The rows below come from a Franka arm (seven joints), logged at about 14 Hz.
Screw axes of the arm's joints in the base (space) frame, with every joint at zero. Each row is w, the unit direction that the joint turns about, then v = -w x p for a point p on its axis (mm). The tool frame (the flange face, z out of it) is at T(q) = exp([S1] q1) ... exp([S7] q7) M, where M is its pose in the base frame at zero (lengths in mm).
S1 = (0, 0, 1, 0, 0, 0)
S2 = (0, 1, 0, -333, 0, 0)
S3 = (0, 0, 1, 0, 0, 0)
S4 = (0, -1, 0, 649, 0, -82.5)
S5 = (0, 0, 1, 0, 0, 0)
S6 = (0, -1, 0, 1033, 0, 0)
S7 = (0, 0, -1, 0, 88, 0)
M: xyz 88 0 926 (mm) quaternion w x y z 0 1 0 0
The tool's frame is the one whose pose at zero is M.
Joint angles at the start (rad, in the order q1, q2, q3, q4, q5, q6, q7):
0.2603, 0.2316, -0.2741, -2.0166, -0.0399, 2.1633, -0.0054
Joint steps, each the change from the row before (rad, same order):
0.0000, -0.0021, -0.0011, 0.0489, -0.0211, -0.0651, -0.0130
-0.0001, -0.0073, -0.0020, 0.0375, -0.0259, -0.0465, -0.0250
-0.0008, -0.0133, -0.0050, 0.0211, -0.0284, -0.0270, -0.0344
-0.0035, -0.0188, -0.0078, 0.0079, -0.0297, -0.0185, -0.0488
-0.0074, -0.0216, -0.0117, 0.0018, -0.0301, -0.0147, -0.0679
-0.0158, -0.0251, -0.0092, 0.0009, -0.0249, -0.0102, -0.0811
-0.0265, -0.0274, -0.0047, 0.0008, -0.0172, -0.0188, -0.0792
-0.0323, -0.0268, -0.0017, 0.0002, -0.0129, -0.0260, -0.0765
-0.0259, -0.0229, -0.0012, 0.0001, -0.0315, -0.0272, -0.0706
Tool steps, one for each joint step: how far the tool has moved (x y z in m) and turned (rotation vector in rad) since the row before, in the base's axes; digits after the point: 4 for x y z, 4 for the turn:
0.0062, -0.0010, 0.0175, -0.0173, 0.0161, 0.0208
0.0043, -0.0023, 0.0174, -0.0195, 0.0057, 0.0338
0.0015, -0.0050, 0.0154, -0.0200, -0.0012, 0.0405
-0.0015, -0.0087, 0.0134, -0.0194, 0.0015, 0.0490
-0.0033, -0.0135, 0.0126, -0.0185, 0.0061, 0.0592
-0.0042, -0.0167, 0.0143, -0.0123, 0.0035, 0.0635
-0.0066, -0.0201, 0.0144, -0.0052, 0.0102, 0.0491
-0.0088, -0.0213, 0.0130, -0.0010, 0.0180, 0.0395
-0.0088, -0.0183, 0.0109, -0.0181, 0.0256, 0.0467

